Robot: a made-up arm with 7 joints. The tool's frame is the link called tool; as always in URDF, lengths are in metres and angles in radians. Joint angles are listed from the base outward.
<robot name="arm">
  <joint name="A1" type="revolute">
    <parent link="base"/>
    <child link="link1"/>
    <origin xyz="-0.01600 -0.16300 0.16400" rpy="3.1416 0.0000 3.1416"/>
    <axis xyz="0 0 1"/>
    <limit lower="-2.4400" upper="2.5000"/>
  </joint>
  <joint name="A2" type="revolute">
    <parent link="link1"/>
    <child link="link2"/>
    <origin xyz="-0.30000 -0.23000 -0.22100" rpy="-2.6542 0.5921 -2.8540"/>
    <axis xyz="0 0 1"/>
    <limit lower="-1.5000" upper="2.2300"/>
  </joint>
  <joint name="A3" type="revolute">
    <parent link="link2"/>
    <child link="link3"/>
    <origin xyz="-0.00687 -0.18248 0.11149" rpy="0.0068 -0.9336 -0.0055"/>
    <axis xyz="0 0 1"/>
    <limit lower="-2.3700" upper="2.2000"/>
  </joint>
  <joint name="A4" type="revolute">
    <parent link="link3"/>
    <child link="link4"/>
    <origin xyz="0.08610 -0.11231 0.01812" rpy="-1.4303 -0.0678 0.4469"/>
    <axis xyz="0 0 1"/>
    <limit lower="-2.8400" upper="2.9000"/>
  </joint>
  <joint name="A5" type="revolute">
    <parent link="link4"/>
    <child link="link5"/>
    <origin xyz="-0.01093 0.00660 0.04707" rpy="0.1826 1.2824 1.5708"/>
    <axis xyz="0 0 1"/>
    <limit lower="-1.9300" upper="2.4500"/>
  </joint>
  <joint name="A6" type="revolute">
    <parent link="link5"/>
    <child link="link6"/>
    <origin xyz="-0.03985 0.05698 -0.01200" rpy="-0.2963 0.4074 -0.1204"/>
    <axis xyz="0 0 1"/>
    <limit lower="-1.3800" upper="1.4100"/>
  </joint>
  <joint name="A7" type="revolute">
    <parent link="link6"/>
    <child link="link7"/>
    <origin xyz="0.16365 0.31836 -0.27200" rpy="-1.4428 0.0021 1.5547"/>
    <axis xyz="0 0 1"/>
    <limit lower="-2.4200" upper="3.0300"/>
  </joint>
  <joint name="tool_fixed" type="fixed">
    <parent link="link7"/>
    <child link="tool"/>
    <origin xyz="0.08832 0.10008 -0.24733" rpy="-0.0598 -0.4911 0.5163"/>
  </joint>
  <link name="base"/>
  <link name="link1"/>
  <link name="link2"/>
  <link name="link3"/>
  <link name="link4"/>
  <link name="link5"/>
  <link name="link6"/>
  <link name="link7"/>
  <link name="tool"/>
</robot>
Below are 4 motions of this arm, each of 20 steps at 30 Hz.
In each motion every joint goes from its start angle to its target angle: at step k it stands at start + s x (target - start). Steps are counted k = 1, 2, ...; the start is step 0. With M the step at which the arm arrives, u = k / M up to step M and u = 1 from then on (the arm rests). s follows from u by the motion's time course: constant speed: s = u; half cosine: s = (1 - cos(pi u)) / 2; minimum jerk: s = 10 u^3 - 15 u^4 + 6 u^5.
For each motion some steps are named. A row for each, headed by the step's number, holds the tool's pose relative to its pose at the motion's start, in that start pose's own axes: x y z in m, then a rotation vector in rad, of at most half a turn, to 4 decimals.
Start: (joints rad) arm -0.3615 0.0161 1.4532 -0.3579 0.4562 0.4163 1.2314
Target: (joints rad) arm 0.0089 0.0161 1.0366 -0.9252 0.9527 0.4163 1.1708
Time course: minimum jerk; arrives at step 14
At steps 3, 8, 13, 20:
3: 0.0085 -0.0298 0.0066 -0.0504 0.0197 0.0292
8: 0.1069 -0.2358 0.1060 -0.4634 0.1645 0.2073
13: 0.1792 -0.3257 0.2017 -0.7222 0.2515 0.2584
20: 0.1799 -0.3263 0.2026 -0.7245 0.2523 0.2586

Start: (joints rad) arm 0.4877 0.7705 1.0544 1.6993 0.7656 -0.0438 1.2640
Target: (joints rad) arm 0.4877 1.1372 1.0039 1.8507 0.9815 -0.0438 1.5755
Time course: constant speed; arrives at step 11
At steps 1, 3, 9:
1: 0.0012 -0.0043 0.0066 -0.0106 0.0005 0.0272
3: 0.0029 -0.0128 0.0199 -0.0319 0.0045 0.0814
9: 0.0038 -0.0376 0.0620 -0.0941 0.0417 0.2395

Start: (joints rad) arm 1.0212 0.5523 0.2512 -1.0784 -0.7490 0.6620 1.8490
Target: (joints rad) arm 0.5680 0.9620 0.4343 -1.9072 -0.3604 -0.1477 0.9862
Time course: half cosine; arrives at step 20
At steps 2, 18, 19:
2: -0.0188 -0.0076 0.0127 -0.0216 0.0167 -0.0377
18: -0.5190 -0.0534 0.8180 -1.3196 0.3514 -1.2851
19: -0.5221 -0.0479 0.8363 -1.3518 0.3485 -1.3034

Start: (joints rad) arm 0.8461 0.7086 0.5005 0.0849 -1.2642 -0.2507 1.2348
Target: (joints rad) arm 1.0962 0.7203 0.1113 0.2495 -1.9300 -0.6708 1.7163
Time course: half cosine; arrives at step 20
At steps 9, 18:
9: -0.0058 0.1601 -0.1022 0.3721 -0.0467 0.0110
18: 0.0085 0.3694 -0.1590 0.8095 -0.1846 -0.0226

